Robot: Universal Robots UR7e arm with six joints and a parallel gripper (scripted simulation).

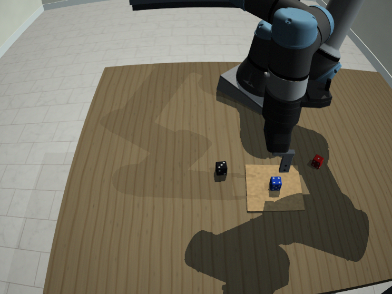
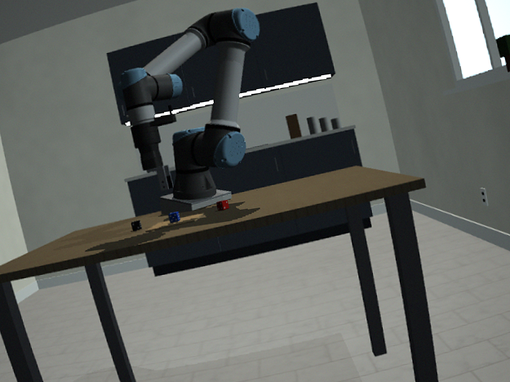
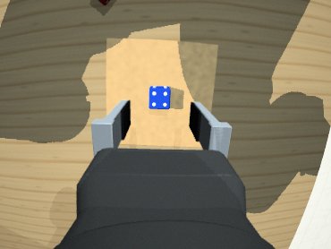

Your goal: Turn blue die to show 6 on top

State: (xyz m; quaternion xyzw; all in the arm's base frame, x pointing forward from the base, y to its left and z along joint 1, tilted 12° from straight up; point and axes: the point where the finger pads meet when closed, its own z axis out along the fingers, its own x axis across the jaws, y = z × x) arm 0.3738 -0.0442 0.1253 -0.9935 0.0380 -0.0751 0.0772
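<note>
My hand is 100 mm above the blue die. The rest, counted from my hand: black die 60 mm behind, 130 mm to the right, 100 mm below; then red die 60 mm behind, 130 mm to the left, 100 mm below; then tan mat 110 mm below.
</note>
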